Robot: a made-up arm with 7 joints. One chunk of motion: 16 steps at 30 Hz.
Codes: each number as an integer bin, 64 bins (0 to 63) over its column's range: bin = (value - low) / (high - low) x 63, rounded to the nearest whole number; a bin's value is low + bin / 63 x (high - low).
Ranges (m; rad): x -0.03..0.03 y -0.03..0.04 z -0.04..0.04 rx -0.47..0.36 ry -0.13..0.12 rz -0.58..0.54
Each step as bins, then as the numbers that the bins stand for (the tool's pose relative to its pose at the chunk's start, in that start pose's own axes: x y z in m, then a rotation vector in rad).
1 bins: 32 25 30 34 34 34
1 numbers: 0.0005 -0.0022 -0.0019 -0.0221 0.0049 0.0244
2 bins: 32 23 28 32 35 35
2 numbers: 0.0005 -0.0044 -0.0044 -0.0484 0.0089 0.0422
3 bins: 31 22 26 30 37 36
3 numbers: -0.0005 -0.0056 -0.0070 -0.0748 0.0168 0.0600
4 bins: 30 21 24 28 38 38
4 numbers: -0.0014 -0.0067 -0.0095 -0.1011 0.0208 0.0956
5 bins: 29 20 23 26 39 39
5 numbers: -0.0024 -0.0078 -0.0108 -0.1275 0.0248 0.1133
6 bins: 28 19 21 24 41 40
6 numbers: -0.0033 -0.0089 -0.0133 -0.1538 0.0327 0.1311
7 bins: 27 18 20 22 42 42
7 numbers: -0.0043 -0.0100 -0.0146 -0.1802 0.0367 0.1667
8 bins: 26 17 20 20 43 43
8 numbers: -0.0052 -0.0111 -0.0146 -0.2065 0.0406 0.1844
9 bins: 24 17 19 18 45 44
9 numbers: -0.0071 -0.0111 -0.0159 -0.2329 0.0486 0.2022
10 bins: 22 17 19 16 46 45
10 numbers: -0.0090 -0.0111 -0.0159 -0.2592 0.0525 0.2200
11 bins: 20 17 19 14 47 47
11 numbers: -0.0110 -0.0111 -0.0159 -0.2856 0.0565 0.2556
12 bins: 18 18 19 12 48 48
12 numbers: -0.0129 -0.0100 -0.0159 -0.3119 0.0605 0.2733
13 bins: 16 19 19 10 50 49
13 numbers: -0.0148 -0.0089 -0.0159 -0.3383 0.0684 0.2911
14 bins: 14 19 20 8 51 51
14 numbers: -0.0167 -0.0089 -0.0146 -0.3646 0.0724 0.3267
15 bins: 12 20 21 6 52 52
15 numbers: -0.0186 -0.0078 -0.0133 -0.3910 0.0763 0.3444
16 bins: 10 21 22 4 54 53
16 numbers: -0.0205 -0.0067 -0.0121 -0.4173 0.0843 0.3622
